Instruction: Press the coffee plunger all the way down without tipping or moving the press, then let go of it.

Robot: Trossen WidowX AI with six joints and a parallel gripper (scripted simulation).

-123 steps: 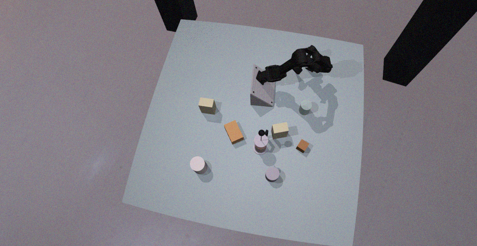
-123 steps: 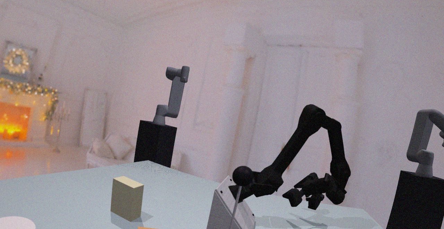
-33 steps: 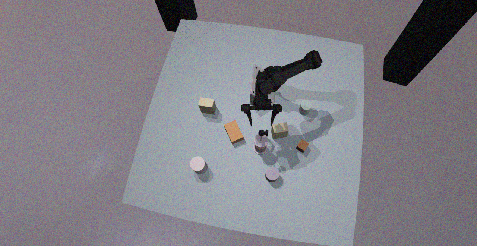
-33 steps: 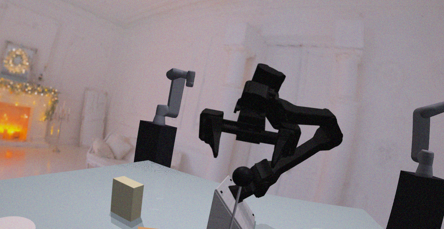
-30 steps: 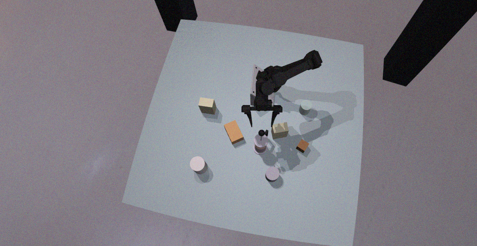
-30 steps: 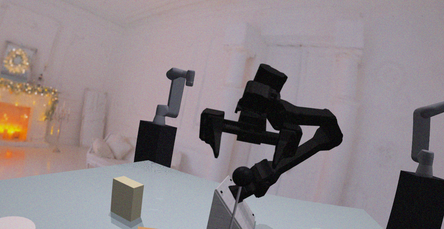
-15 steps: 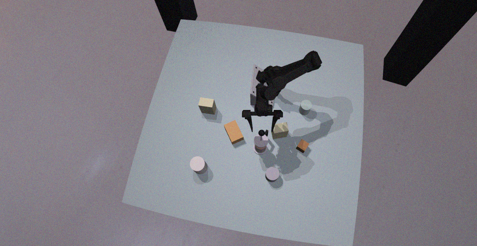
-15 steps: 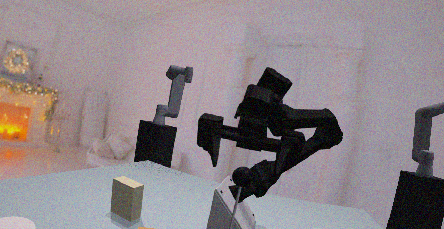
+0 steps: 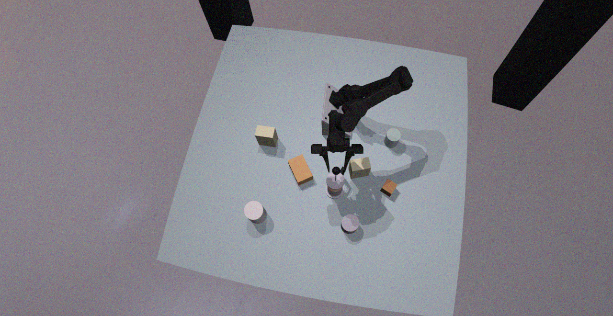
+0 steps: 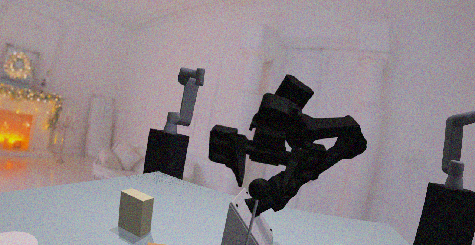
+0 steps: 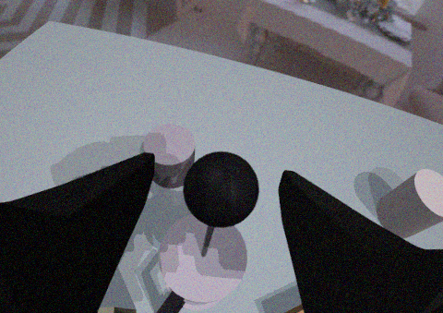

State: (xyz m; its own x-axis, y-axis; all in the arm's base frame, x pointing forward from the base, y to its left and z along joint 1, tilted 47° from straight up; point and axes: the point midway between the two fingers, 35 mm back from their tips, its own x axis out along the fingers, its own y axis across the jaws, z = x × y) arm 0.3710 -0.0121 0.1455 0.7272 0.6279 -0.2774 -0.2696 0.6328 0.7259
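The coffee press is 14 cm below my gripper tip and 2 cm behind it.
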